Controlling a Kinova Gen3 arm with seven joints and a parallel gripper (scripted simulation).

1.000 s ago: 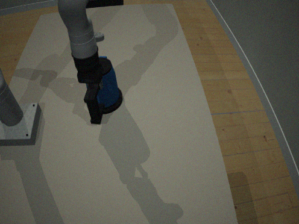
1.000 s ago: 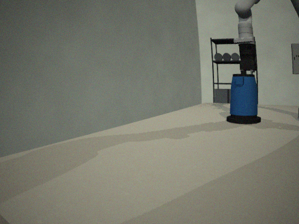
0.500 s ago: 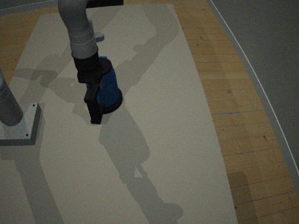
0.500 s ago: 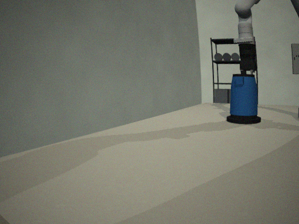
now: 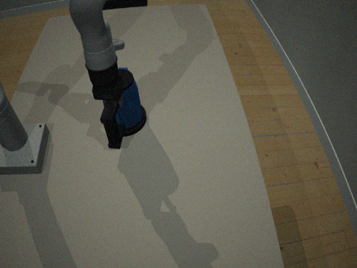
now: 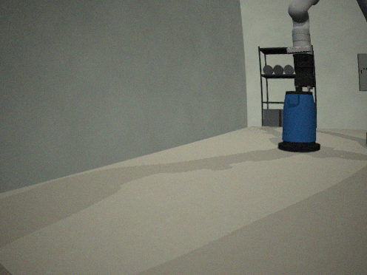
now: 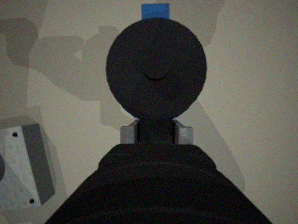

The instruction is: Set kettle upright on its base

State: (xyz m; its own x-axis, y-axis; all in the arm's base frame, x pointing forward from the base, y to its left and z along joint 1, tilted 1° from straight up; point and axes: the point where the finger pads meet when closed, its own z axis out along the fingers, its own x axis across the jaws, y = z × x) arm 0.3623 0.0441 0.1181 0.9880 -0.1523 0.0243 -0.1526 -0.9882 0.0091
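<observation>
The blue kettle is 5 cm below my hand and 3 cm to the left of it. Also, from my hand: base (15 cm below, 7 cm to the left, 1 cm ahead).
</observation>
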